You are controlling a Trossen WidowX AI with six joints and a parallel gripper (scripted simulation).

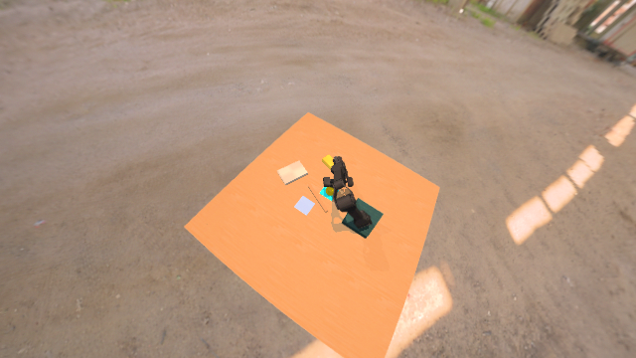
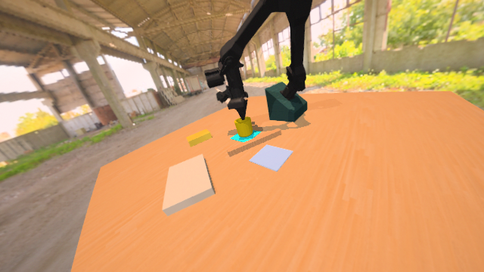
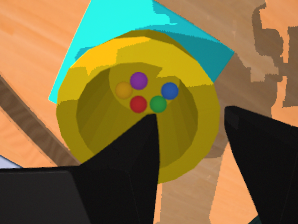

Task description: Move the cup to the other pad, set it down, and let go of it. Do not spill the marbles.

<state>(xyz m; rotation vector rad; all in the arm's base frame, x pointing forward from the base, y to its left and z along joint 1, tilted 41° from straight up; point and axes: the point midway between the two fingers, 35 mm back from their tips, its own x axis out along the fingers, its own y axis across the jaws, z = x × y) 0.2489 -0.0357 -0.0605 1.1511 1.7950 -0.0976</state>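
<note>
The yellow cup is 20 mm ahead of my gripper tip, 10 mm to the left of it and 30 mm below it. The rest, counted from my gripper tip: thin low bar: 60 mm ahead, 110 mm to the left, 70 mm below; cyan pad: 20 mm ahead, 20 mm to the left, 80 mm below.
</note>
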